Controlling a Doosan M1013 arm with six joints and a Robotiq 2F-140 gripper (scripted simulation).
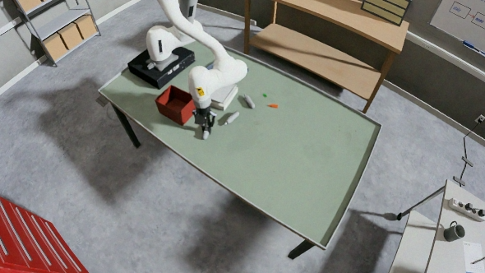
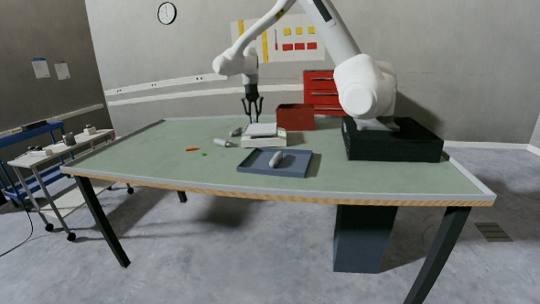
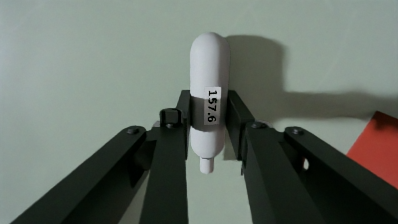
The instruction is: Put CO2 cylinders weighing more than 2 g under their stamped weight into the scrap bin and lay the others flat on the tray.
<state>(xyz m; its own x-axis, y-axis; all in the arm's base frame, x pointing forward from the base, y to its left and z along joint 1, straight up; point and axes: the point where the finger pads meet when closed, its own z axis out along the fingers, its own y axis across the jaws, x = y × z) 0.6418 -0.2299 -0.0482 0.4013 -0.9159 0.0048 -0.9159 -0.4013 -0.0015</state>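
Now: hand 120 mm past the scale plate, 250 mm to the right of it and 20 mm below it. Also, from my hand: red scrap bin: 250 mm behind, 10 mm to the left; then white CO2 cylinder: 10 mm behind, 20 mm to the left, 10 mm below; then white scale: 130 mm behind, 250 mm to the left.
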